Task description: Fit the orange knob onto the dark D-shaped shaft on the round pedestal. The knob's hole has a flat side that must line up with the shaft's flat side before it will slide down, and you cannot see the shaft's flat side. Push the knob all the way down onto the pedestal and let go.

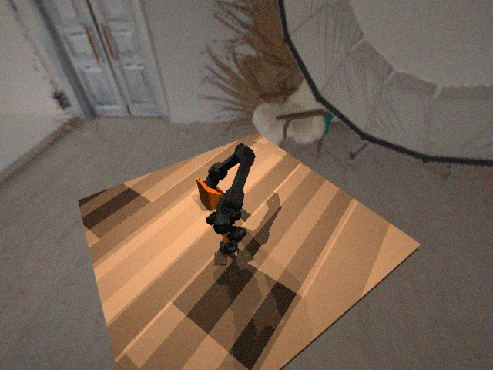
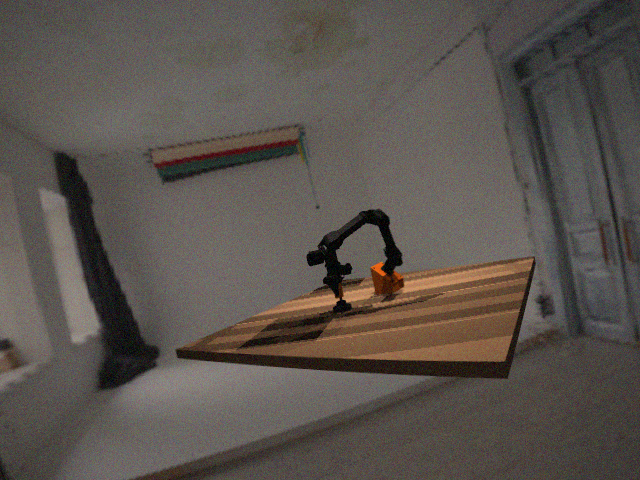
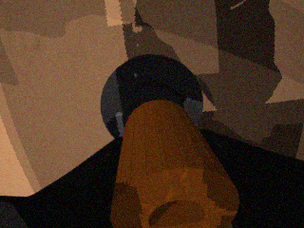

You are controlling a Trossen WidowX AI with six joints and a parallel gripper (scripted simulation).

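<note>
The orange knob is 20 mm above my gripper tip. The rest, counted from my gripper tip: pedestal (40 mm below).
</note>
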